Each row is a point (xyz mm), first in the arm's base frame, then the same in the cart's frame.
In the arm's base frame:
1: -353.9 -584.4 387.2
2: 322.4 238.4 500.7
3: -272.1 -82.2 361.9
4: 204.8 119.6 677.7
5: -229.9 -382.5 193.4
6: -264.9 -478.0 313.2
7: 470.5 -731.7 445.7
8: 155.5 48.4 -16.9
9: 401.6 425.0 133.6
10: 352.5 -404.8 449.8
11: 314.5 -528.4 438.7
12: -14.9 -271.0 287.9
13: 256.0 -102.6 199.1
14: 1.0 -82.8 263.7
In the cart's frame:
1: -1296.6 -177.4 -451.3
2: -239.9 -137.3 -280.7
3: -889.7 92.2 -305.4
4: -408.5 -235.4 -135.0
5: -1065.7 -23.7 -580.9
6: -1158.1 -125.4 -504.6
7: -804.2 -781.8 -762.7
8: -487.6 124.0 -730.4
9: -50.6 126.6 -545.9
10: -663.0 -516.9 -587.4
11: -775.9 -563.4 -631.4
12: -834.2 -133.2 -536.4
13: -521.4 -142.5 -644.6
14: -692.2 -15.6 -488.7

